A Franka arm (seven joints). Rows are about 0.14 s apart.
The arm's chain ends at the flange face. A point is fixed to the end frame.
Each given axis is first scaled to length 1.
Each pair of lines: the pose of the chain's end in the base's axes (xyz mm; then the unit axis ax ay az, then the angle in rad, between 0 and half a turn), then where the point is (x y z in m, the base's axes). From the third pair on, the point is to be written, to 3 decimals.
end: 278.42 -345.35 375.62 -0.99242 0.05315 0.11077 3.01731
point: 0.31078 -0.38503 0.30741
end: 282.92 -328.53 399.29 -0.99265 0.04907 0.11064 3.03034
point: 0.31567 -0.36872 0.33156
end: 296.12 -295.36 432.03 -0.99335 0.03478 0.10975 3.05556
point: 0.330 -0.336 0.365
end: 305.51 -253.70 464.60 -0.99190 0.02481 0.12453 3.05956
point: 0.339 -0.294 0.397
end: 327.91 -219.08 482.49 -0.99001 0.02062 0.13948 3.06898
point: 0.359 -0.259 0.414
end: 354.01 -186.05 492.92 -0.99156 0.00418 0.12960 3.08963
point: 0.388 -0.226 0.426
